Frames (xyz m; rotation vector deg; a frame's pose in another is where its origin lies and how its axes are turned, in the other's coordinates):
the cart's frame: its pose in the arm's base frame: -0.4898 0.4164 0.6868 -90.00 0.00 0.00
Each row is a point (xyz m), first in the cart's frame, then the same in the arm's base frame.
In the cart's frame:
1: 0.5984 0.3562 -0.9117
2: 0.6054 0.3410 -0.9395
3: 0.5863 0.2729 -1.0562
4: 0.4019 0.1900 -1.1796
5: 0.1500 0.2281 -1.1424
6: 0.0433 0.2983 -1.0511
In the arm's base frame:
1: 0.1086 -0.4953 0.3306
2: 0.1156 -0.5231 0.3458
3: 0.0965 -0.6398 0.4139
4: -0.0879 -0.7632 0.4968
5: -0.3398 -0.7260 0.4587
6: -0.4465 -0.6347 0.3885

